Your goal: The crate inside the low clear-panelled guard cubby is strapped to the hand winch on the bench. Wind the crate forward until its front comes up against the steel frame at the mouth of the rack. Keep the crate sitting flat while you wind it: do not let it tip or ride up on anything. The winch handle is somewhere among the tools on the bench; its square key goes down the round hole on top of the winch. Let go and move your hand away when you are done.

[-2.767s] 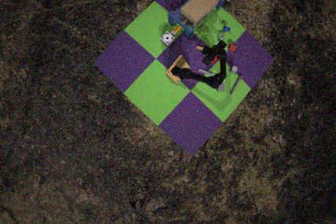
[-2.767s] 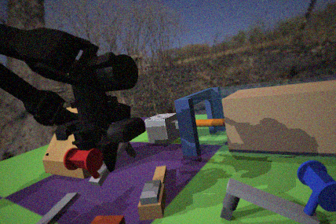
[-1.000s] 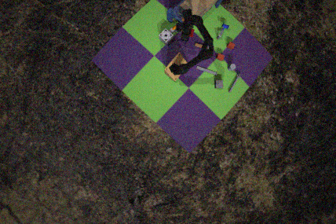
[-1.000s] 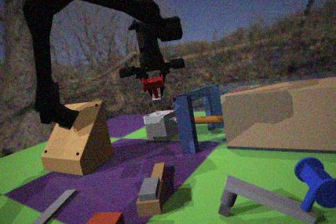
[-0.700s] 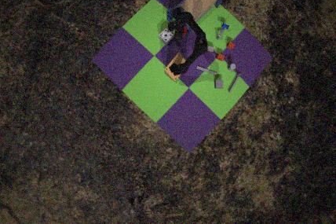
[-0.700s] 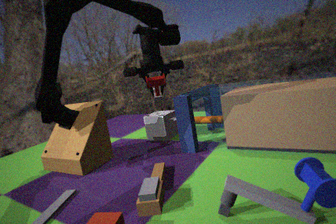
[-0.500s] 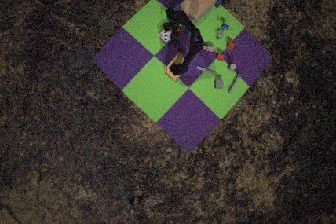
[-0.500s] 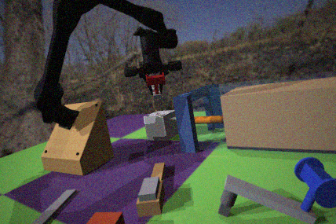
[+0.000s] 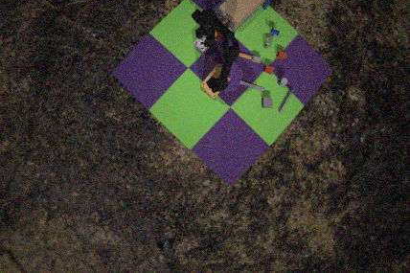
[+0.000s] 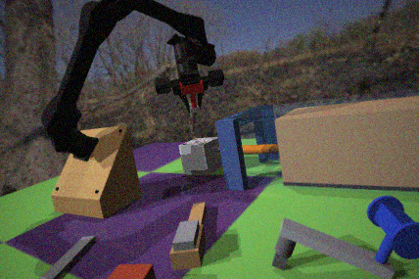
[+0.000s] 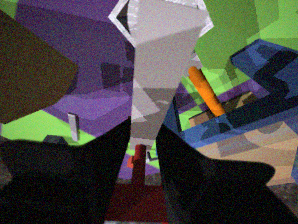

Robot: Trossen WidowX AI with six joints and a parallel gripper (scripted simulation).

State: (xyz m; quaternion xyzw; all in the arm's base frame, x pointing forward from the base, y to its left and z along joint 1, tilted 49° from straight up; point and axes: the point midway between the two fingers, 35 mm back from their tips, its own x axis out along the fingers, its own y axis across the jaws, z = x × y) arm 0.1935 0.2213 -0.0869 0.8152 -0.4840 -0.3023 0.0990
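My gripper tip is now 20 mm short of the red grip, 20 mm to the left of it and 40 mm below it. Also, from my gripper tip: grey bar (20 mm ahead, 420 mm to the right, 180 mm below); wood-and-grey block (160 mm ahead, 250 mm to the right, 170 mm below); grey winch (70 mm behind, 50 mm to the left, 150 mm below).
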